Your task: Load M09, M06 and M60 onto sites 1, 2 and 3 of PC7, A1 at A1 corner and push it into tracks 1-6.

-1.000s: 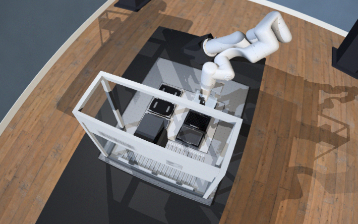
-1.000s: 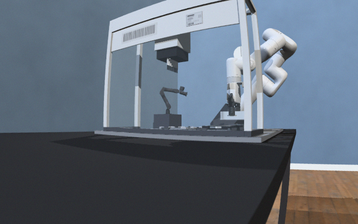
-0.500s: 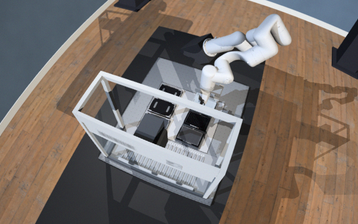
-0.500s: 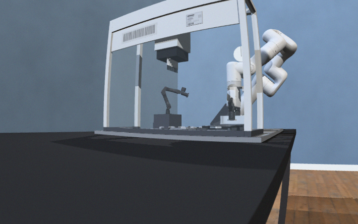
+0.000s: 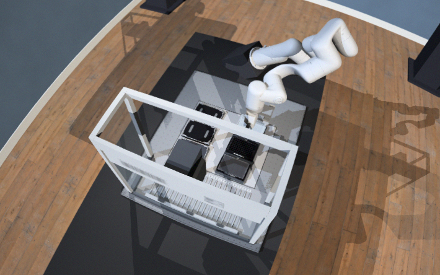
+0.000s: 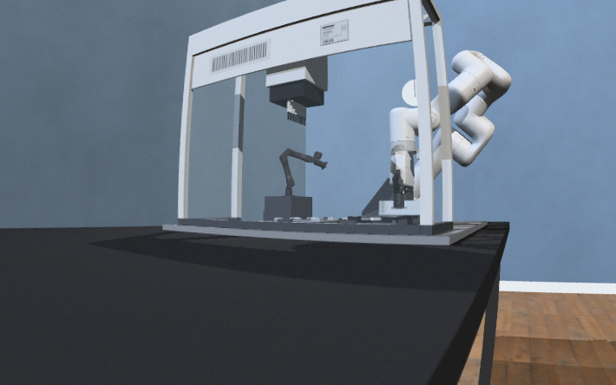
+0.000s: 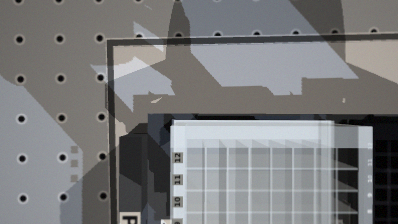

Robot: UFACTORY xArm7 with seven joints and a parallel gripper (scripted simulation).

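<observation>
My hand is 100 mm short of the dark plate carrier PC7, 40 mm above it and 10 mm to the right of it. Round my hand: corner post (470 mm ahead, 230 mm to the left, 190 mm above); white deep-well block M09 (10 mm below).
</observation>
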